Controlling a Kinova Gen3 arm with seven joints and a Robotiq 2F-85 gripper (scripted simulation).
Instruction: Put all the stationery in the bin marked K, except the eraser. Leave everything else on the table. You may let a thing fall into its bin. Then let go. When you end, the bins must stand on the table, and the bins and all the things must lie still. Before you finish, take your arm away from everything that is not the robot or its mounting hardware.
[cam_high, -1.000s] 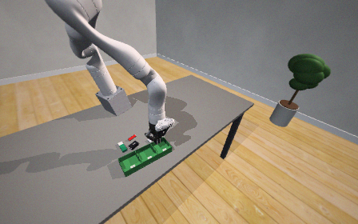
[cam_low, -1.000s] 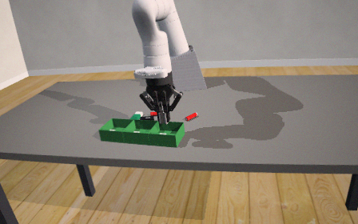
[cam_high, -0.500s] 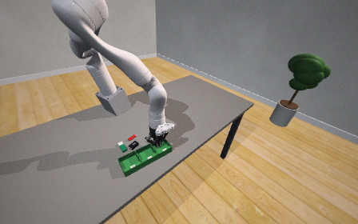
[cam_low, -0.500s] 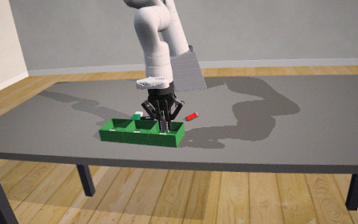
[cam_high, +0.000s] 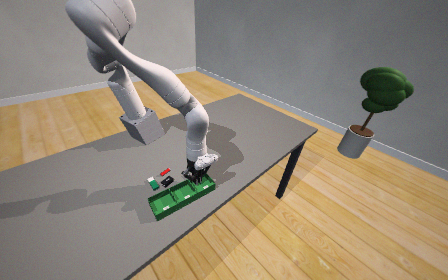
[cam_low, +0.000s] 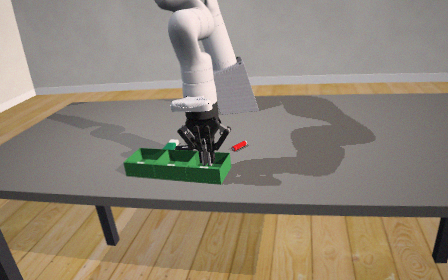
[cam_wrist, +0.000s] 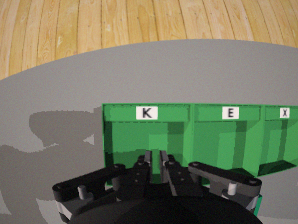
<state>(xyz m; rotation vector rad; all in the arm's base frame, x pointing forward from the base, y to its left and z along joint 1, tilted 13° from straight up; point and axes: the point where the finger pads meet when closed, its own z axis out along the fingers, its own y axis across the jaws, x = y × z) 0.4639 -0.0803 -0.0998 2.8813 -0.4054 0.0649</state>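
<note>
The grey-white item is 7 cm behind my hand, 3 cm below it and 1 cm to the left of it. From my hand the other things lie so: green-and-white eraser 16 cm behind, 11 cm to the right, 3 cm below; green bin 8 cm to the right, 2 cm below, 1 cm behind; black item 11 cm behind, 8 cm to the right, 3 cm below.
</note>
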